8 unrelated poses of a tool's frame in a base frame.
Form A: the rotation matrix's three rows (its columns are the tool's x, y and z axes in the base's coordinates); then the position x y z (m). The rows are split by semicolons.
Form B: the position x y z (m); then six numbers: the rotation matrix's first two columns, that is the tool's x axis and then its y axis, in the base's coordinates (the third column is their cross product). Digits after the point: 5 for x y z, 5 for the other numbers.
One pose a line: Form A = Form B
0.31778 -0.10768 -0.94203; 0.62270 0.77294 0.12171; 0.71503 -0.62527 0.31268; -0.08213 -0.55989 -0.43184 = -0.08213 -0.55989 -0.43184 0.31778 0.62270 0.71503 -0.10768 0.77294 -0.62527
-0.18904 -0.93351 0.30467; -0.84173 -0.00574 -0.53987; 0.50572 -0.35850 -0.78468; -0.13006 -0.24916 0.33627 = -0.13006 -0.24916 0.33627 -0.18904 -0.84173 0.50572 -0.93351 -0.00574 -0.35850
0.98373 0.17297 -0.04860; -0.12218 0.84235 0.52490; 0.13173 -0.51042 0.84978; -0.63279 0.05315 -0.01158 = -0.63279 0.05315 -0.01158 0.98373 -0.12218 0.13173 0.17297 0.84235 -0.51042
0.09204 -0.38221 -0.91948; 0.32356 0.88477 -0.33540; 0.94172 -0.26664 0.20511; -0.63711 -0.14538 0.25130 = -0.63711 -0.14538 0.25130 0.09204 0.32356 0.94172 -0.38221 0.88477 -0.26664
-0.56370 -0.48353 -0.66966; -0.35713 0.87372 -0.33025; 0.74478 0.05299 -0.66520; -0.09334 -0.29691 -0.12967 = -0.09334 -0.29691 -0.12967 -0.56370 -0.35713 0.74478 -0.48353 0.87372 0.05299
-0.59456 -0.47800 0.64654; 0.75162 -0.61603 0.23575; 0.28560 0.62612 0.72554; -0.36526 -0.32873 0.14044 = -0.36526 -0.32873 0.14044 -0.59456 0.75162 0.28560 -0.47800 -0.61603 0.62612
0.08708 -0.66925 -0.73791; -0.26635 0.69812 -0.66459; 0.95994 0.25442 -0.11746; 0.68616 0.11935 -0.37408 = 0.68616 0.11935 -0.37408 0.08708 -0.26635 0.95994 -0.66925 0.69812 0.25442
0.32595 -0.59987 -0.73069; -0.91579 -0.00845 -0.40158; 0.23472 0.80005 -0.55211; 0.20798 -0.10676 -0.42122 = 0.20798 -0.10676 -0.42122 0.32595 -0.91579 0.23472 -0.59987 -0.00845 0.80005
